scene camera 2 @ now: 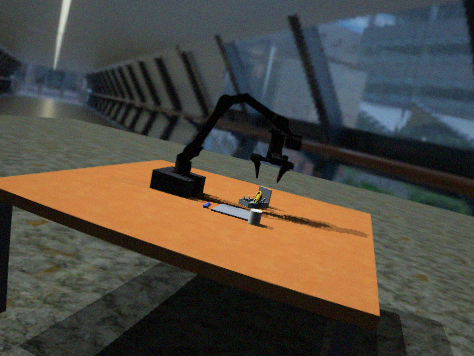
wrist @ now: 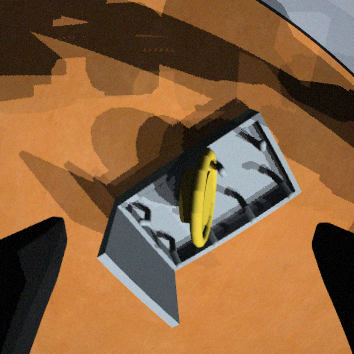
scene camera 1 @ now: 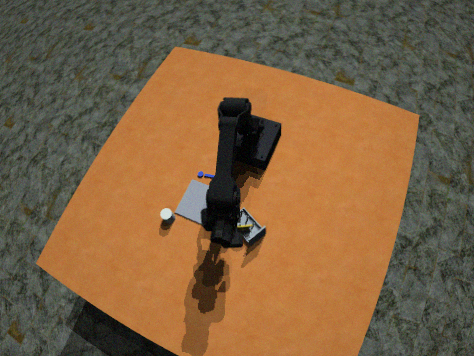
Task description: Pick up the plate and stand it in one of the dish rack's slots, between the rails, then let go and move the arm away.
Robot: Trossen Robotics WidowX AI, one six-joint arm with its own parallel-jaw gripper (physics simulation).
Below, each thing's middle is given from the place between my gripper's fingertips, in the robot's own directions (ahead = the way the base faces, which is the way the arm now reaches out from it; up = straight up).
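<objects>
Yellow plate (wrist: 197, 191): 9 cm below my hand, 1 cm to the left of it, 3 cm behind it. Grey dish rack (wrist: 144, 242), from my hand: 4 cm behind, 1 cm to the left, 9 cm below. Grey mat (scene camera 1: 193, 201), from my hand: 2 cm behind, 12 cm below, 20 cm to the right. Of the things named here, going by their middles, the grey mat is the farthest from my hand.
</objects>
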